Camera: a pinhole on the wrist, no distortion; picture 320 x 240 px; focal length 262.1 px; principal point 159.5 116.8 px. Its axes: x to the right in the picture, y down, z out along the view. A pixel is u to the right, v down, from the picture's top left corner.
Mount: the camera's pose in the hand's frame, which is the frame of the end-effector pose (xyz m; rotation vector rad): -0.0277 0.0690 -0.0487 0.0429 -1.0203 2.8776
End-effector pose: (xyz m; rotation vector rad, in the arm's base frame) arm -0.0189 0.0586 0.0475 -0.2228 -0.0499 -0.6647
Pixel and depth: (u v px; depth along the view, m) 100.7 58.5 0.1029
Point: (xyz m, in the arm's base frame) -0.0076 0.0856 0.0865
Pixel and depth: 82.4 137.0 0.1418
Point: -0.0275 0.0383 0.1059
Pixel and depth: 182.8 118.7 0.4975
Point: -0.2187 -0.0086 0.4145
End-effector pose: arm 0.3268 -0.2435 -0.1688 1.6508 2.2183 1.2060
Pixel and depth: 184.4 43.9 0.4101
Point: 0.4568 -0.1228 -0.4842
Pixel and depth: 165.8 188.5 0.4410
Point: 0.2357 -0.1991 -0.5306
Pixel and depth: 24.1 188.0 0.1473
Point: 0.2832 -0.1924 -0.2176
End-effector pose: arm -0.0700 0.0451 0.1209 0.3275 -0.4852 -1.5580
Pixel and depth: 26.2 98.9 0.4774
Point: -0.4378 -0.1356 0.3137
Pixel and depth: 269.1 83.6 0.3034
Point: -0.2417 0.2181 0.2551
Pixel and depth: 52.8 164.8 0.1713
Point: -0.1612 0.0132 0.1431
